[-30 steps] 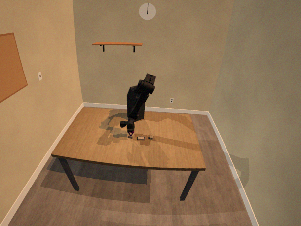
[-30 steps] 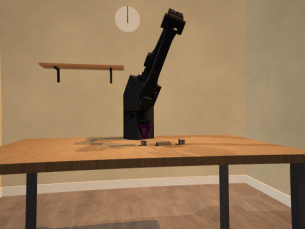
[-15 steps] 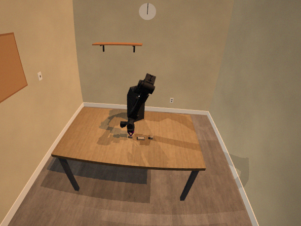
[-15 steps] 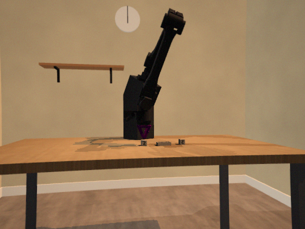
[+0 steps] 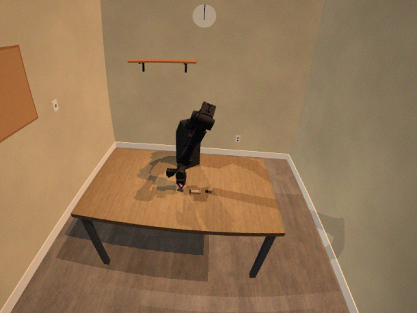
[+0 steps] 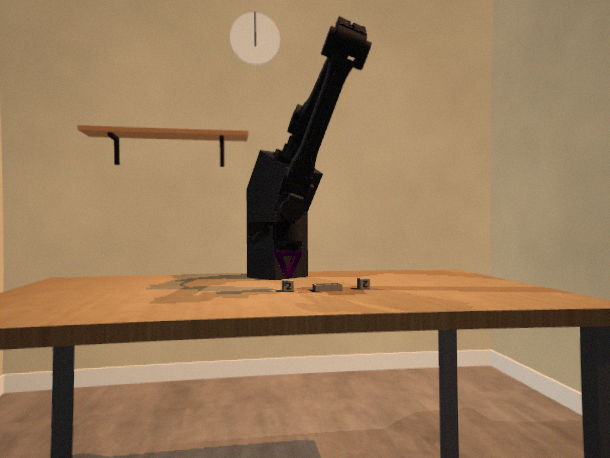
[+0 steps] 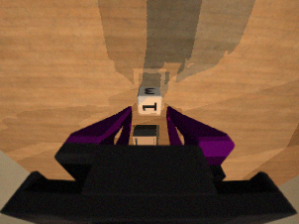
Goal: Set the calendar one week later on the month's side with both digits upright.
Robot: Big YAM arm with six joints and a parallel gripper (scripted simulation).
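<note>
The tray is 110 mm to the left of my hand and 40 mm below it.
</note>
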